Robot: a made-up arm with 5 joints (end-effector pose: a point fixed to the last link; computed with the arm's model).
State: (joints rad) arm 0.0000 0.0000 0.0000 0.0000 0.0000
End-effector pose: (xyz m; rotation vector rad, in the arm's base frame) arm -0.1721 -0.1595 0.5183 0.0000 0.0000 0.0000
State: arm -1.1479 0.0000 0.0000 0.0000 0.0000
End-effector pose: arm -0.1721 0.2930 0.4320 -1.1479 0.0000 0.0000
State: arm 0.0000 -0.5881 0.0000 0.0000 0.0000
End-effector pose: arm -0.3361 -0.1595 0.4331 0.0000 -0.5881 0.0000
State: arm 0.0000 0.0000 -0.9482 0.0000 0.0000
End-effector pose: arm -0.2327 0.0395 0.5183 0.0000 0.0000 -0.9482
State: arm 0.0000 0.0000 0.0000 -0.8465 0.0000
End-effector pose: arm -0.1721 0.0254 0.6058 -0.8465 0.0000 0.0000
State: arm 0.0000 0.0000 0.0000 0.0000 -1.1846
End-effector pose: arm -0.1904 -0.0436 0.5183 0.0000 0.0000 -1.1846
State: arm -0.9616 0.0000 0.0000 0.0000 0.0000
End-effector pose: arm -0.1721 0.2311 0.4809 -0.9616 0.0000 0.0000
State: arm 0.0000 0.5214 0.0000 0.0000 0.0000
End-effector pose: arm -0.0082 -0.1595 0.5059 0.0000 0.5214 0.0000
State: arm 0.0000 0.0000 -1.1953 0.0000 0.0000
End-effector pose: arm -0.2160 0.0931 0.5183 0.0000 0.0000 -1.1953
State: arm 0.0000 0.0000 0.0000 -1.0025 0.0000
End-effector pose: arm -0.1721 0.0641 0.6035 -1.0025 0.0000 0.0000
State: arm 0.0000 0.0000 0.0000 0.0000 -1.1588
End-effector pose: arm -0.1915 -0.0460 0.5183 0.0000 0.0000 -1.1588
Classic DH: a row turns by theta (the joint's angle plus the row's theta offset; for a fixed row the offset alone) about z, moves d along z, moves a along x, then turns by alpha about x. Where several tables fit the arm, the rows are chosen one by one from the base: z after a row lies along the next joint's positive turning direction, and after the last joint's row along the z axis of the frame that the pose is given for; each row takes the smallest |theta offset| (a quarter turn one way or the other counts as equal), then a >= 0, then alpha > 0; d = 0 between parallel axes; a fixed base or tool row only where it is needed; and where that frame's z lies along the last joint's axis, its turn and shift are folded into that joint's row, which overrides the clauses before.
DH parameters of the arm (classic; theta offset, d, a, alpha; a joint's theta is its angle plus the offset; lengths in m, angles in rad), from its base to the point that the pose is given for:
base (fixed): 1.5708 0.1252 0 1.5708
joint 1: 1.5708 -0.1134 0.0797 1.5708
joint 2: 1.5708 -0.0009 0.1049 1.5708
joint 3: 1.5708 0.152 0.031 1.5708
joint 4: 0 -0.0866 -0.118 -1.5708
joint 5: -0.8217 0 -0.1051 0
tool (fixed): -0.7491 0.1614 0 0

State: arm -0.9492 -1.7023 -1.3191 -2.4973 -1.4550
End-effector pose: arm -0.1954 0.3590 0.1336 0.9623 1.3945 2.1849
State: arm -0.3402 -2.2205 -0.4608 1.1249 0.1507
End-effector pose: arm -0.0730 -0.1206 0.1243 0.8022 -1.9842 1.4208
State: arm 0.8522 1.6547 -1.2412 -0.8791 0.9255
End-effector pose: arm 0.3036 0.0861 0.1496 -0.2091 2.0510 1.0712
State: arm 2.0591 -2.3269 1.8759 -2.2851 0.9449
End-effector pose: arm -0.1610 0.2362 0.0685 -1.6517 0.9674 -1.2330
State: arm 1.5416 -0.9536 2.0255 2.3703 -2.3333
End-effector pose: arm -0.0157 -0.2657 0.0872 0.3319 1.2182 0.3019
